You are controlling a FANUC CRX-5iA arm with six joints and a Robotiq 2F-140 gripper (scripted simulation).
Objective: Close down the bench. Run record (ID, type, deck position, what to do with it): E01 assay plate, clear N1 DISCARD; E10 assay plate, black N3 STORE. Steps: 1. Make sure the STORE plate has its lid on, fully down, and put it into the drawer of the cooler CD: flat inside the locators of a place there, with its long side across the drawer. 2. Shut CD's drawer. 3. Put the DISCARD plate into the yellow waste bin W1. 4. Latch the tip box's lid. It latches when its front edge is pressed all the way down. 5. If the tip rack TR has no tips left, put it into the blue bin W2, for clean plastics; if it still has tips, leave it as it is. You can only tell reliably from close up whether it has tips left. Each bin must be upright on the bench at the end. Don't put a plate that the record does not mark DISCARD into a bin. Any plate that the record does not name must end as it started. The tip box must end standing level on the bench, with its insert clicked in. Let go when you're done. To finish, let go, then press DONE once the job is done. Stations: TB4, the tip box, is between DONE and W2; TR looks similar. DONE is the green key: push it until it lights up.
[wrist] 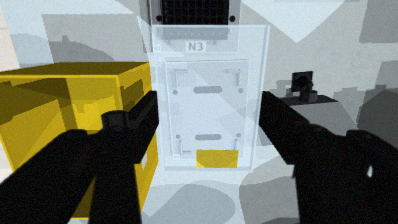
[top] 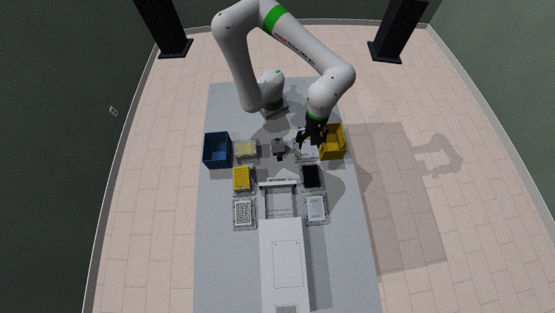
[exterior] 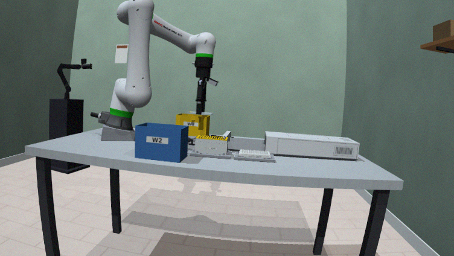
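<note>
The black assay plate is 15 cm below my hand, 12 cm ahead of it and 3 cm to the left of it. The rest, counted from my hand: clear plate lid: 2 cm below; then yellow bin W1: 14 cm to the left, 13 cm below, 8 cm behind; then green DONE key: 17 cm to the right, 10 cm below, 7 cm behind.
</note>
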